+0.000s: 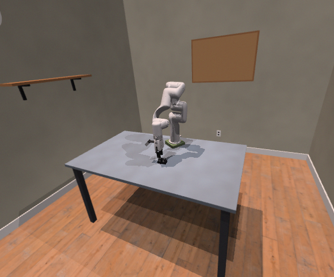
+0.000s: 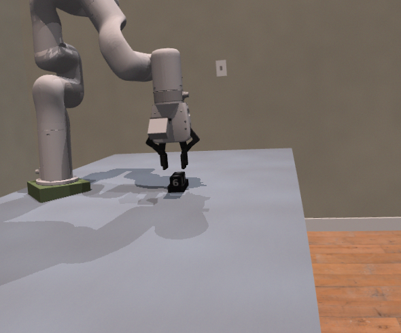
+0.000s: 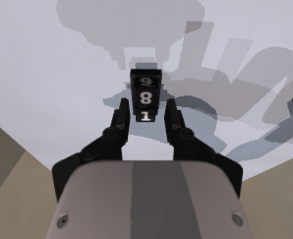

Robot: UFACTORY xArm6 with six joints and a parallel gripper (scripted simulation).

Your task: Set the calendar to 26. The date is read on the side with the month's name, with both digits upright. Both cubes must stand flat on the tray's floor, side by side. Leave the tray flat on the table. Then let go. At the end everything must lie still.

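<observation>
The black cube is 50 mm below my hand. From my hand the other things lie so: black calendar tray 20 mm to the left, 70 mm below.
</observation>
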